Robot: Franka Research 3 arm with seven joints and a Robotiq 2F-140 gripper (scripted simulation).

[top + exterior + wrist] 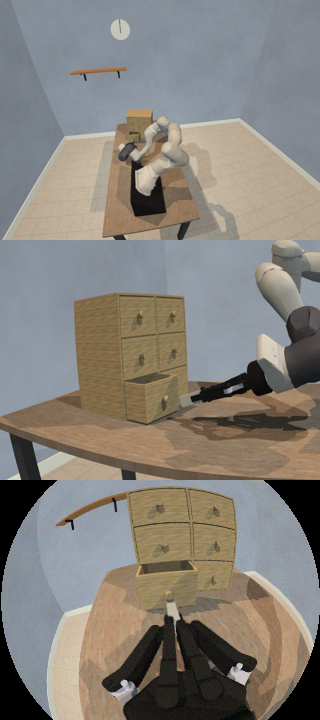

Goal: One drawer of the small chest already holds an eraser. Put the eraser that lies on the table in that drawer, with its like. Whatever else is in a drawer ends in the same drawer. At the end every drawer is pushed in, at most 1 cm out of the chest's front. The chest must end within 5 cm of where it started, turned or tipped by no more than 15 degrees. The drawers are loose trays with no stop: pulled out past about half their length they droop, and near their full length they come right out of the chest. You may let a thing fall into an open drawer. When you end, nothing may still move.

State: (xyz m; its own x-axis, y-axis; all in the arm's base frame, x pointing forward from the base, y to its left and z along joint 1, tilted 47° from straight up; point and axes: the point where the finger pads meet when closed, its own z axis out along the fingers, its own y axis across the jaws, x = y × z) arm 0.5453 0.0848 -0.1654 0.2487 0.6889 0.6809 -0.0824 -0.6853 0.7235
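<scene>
Right now my hand is 140 mm short of the blue eraser, 50 mm to the left of it and 50 mm above it.
</scene>
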